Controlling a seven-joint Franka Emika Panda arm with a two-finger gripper.
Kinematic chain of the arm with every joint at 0, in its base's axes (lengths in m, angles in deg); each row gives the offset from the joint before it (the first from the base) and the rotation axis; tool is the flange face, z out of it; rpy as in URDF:
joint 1: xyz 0 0 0.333 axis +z
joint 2: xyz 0 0 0 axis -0.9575 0.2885 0
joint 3: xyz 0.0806 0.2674 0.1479 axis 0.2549 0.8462 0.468
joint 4: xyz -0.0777 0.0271 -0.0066 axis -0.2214 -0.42 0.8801
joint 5: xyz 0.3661 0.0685 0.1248 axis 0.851 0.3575 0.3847
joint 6: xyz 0 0 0 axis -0.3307 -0.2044 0.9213
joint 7: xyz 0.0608 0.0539 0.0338 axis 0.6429 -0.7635 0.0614
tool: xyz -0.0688 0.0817 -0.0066 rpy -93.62 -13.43 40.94
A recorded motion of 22 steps. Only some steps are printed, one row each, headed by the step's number.
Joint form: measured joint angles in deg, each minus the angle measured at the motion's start. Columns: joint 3, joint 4, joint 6, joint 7, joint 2, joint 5, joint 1.
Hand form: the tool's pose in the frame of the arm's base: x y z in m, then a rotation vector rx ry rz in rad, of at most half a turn. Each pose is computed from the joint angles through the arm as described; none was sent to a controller.
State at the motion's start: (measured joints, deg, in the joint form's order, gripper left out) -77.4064 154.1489 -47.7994 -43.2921 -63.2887 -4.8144 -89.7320
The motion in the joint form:
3: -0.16 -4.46 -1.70 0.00 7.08 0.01 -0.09
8: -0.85 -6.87 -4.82 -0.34 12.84 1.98 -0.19
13: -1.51 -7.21 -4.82 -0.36 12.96 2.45 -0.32
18: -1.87 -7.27 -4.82 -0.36 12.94 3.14 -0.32
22: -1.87 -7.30 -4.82 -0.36 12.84 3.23 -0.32
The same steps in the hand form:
3: 0.6020 -0.1163 0.5019 2.6093 -1.3164 0.4460
8: 0.6260 -0.1275 0.4652 2.6356 -1.3682 0.4210
13: 0.6255 -0.1357 0.4666 2.6262 -1.3939 0.4224
18: 0.6249 -0.1390 0.4672 2.6252 -1.4139 0.4197
22: 0.6247 -0.1389 0.4686 2.6258 -1.4159 0.4226

